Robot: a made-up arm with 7 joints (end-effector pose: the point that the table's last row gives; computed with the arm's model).
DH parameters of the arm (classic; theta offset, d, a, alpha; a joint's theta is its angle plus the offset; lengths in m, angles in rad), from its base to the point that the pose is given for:
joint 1: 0 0.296 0 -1.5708
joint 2: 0 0 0 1.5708
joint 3: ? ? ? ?
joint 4: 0 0 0.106 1.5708
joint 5: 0 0.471 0 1.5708
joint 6: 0 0 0.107 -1.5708
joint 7: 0 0.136 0 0
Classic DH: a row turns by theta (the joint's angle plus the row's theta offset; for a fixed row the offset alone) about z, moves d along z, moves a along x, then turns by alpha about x.
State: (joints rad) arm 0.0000 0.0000 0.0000 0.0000 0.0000 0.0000 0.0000
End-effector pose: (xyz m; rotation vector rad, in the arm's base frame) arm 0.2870 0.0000 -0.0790 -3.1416 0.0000 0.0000
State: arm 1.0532 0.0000 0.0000 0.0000 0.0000 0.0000 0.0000
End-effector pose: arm 0.1420 0.2494 -0.0790 -2.7160 -1.5790 0.0000
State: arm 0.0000 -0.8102 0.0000 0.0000 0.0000 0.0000 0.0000
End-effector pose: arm 0.4695 0.0000 0.2454 -2.8873 0.0000 -1.2381
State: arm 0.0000 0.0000 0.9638 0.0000 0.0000 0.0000 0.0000
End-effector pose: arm 0.1637 0.2357 -0.0790 -2.7838 -1.4560 0.0000
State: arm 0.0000 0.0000 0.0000 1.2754 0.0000 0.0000 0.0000
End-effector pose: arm 0.7167 0.0000 0.5551 -2.5242 0.0000 -1.8703
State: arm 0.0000 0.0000 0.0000 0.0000 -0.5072 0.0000 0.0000
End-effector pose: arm 0.2735 0.0520 -0.0790 -3.0411 -0.7882 0.0000
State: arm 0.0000 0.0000 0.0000 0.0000 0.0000 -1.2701 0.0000
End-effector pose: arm 0.3416 0.0000 0.1189 -2.5291 0.0000 -1.8636
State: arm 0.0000 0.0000 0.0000 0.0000 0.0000 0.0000 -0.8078
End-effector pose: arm 0.2870 0.0000 -0.0790 -2.8888 -1.2347 0.0000
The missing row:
joint 3: 0 0.232 0.074 1.5708
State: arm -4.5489 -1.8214 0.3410 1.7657 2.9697 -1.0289 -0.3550
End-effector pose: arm -0.0857 -0.3939 0.7231 -0.5889 0.1260 1.0348
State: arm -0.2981 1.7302 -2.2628 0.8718 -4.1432 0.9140 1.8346
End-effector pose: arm -0.1703 -0.4918 0.6885 1.2413 1.5666 -1.8545
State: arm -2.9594 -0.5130 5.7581 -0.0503 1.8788 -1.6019 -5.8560
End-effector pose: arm -0.1298 0.1493 0.2027 -2.0057 -0.2389 -0.9498
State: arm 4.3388 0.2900 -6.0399 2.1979 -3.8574 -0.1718 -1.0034
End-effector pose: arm -0.2069 -0.6623 0.6984 -0.2050 -1.8300 2.2359
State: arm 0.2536 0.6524 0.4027 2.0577 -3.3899 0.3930 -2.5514
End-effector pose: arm 0.7205 0.4224 0.4171 -1.4973 -0.0215 -1.6279
